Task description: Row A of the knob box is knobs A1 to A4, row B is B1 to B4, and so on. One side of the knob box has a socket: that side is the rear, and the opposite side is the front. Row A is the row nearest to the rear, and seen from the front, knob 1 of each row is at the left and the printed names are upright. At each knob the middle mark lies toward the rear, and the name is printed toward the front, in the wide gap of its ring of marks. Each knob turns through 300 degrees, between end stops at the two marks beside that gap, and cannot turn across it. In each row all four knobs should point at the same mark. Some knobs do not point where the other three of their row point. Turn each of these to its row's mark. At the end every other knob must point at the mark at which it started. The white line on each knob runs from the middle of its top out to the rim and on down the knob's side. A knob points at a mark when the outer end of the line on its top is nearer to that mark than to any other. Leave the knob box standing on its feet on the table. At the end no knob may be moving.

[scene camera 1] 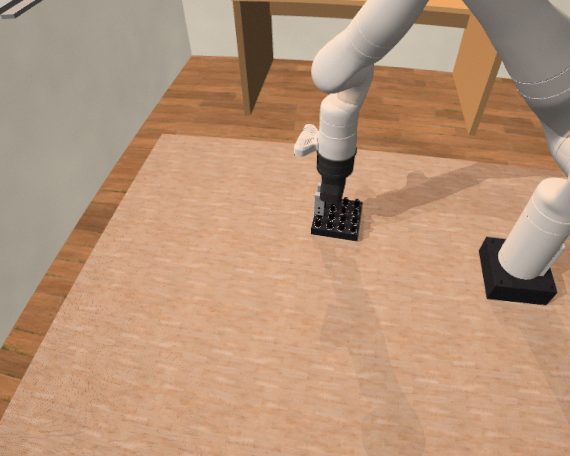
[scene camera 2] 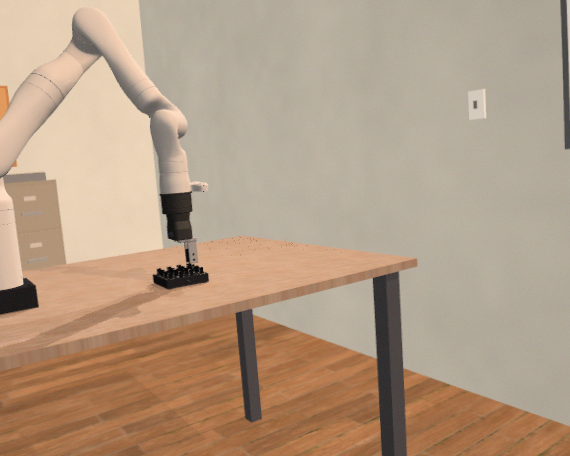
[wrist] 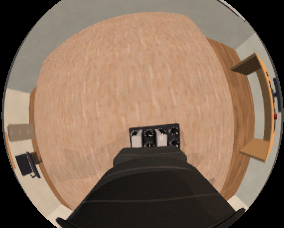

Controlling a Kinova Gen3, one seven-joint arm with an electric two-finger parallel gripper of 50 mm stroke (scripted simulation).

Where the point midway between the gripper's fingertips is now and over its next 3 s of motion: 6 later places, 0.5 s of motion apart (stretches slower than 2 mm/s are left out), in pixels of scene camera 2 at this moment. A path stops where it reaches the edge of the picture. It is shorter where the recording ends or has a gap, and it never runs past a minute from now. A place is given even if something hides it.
The gripper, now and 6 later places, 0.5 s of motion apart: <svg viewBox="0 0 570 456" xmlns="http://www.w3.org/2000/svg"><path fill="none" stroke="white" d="M192 262L192 265L192 267L192 267L191 263L191 254L190 252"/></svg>
